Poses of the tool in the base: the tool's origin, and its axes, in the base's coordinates. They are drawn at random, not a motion.
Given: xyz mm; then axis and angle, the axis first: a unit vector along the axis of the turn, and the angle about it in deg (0 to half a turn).
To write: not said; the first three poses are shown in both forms.
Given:
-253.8 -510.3 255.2 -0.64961 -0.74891 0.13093 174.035
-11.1 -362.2 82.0 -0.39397 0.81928 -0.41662 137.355
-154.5 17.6 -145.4 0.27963 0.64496 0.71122 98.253
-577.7 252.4 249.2 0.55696 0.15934 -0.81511 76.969
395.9 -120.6 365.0 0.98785 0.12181 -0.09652 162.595
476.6 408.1 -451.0 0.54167 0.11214 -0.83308 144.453
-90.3 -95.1 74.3 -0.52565 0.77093 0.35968 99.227
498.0 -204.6 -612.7 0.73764 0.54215 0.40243 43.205
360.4 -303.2 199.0 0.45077 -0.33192 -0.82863 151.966
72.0 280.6 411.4 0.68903 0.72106 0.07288 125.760
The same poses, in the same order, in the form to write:
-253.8 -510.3 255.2 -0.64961 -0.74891 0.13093 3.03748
-11.1 -362.2 82.0 -0.39397 0.81928 -0.41662 2.39730
-154.5 17.6 -145.4 0.27963 0.64496 0.71122 1.71484
-577.7 252.4 249.2 0.55696 0.15934 -0.81511 1.34336
395.9 -120.6 365.0 0.98785 0.12181 -0.09652 2.83782
476.6 408.1 -451.0 0.54167 0.11214 -0.83308 2.52118
-90.3 -95.1 74.3 -0.52565 0.77093 0.35968 1.73184
498.0 -204.6 -612.7 0.73764 0.54215 0.40243 0.75407
360.4 -303.2 199.0 0.45077 -0.33192 -0.82863 2.65231
72.0 280.6 411.4 0.68903 0.72106 0.07288 2.19493

